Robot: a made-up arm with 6 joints.
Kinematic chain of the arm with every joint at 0, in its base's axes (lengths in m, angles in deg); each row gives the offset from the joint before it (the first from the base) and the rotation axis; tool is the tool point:
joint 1: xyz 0 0 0.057 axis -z
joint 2: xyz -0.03 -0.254 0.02 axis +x
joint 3: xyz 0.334 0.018 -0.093 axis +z
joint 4: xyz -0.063 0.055 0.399 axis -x
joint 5: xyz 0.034 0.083 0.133 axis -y
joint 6: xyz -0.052 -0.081 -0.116 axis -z
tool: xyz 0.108 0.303 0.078
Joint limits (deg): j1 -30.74..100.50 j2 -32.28..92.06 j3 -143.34..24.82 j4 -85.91..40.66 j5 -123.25..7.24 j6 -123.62..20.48
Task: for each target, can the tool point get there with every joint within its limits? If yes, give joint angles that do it. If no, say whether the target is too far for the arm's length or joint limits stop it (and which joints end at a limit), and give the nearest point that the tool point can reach.
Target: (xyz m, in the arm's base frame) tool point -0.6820 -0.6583 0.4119
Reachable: yes | joints 83.13 54.95 -114.19 -29.83 -66.84 -17.90
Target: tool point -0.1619 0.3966 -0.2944
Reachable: no: joint limits stop it (at a limit: joint 1, joint 2, joint 4) | nearest point 0.0123 0.3066 0.0509 | short by 0.397 m
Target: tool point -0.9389 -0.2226 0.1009
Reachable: yes | joints 83.08 74.32 -30.60 -57.71 -88.74 -81.73
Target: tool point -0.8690 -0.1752 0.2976
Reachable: yes | joints 86.73 81.47 -2.72 -55.43 -23.44 -37.72
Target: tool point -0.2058 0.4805 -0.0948
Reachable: no: joint limits stop it (at a limit: joint 1, joint 2, joint 4) | nearest point -0.0428 0.3709 0.1103 | short by 0.284 m
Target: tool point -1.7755 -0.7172 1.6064
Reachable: no: too far | nearest point -0.8604 -0.3917 0.6620 | short by 1.355 m
